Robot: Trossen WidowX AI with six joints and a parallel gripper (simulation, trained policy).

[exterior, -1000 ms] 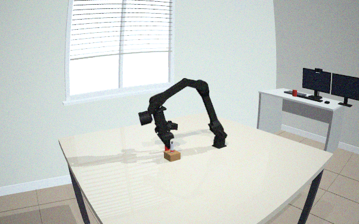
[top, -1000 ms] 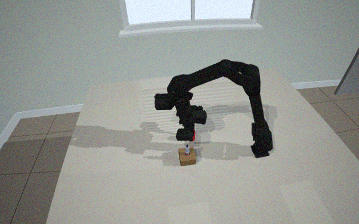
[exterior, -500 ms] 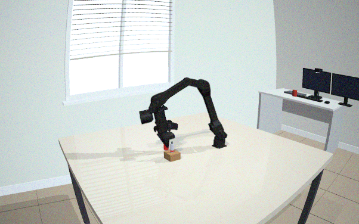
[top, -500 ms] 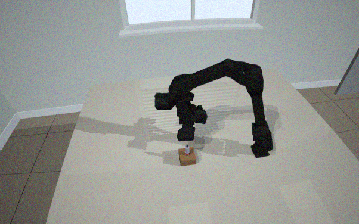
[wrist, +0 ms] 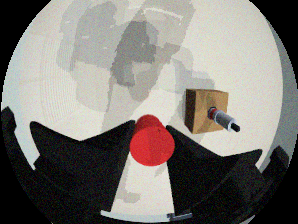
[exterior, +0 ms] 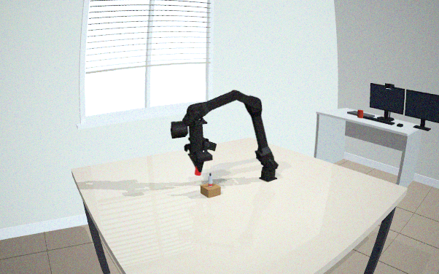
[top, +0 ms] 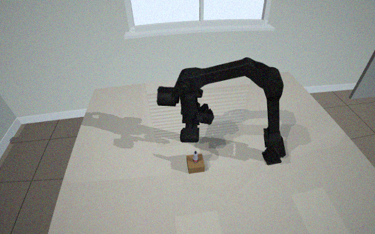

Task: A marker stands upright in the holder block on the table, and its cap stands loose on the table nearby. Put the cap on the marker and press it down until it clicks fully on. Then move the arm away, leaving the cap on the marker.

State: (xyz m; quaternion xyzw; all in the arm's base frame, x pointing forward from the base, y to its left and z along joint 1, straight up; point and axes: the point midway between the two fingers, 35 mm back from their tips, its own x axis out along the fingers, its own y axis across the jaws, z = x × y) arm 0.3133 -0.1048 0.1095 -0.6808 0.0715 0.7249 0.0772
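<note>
Right now my gripper tip is 90 mm to the right of the holder block and 60 mm above it. The rest, counted from my gripper tip: red cap: 10 mm above.
</note>
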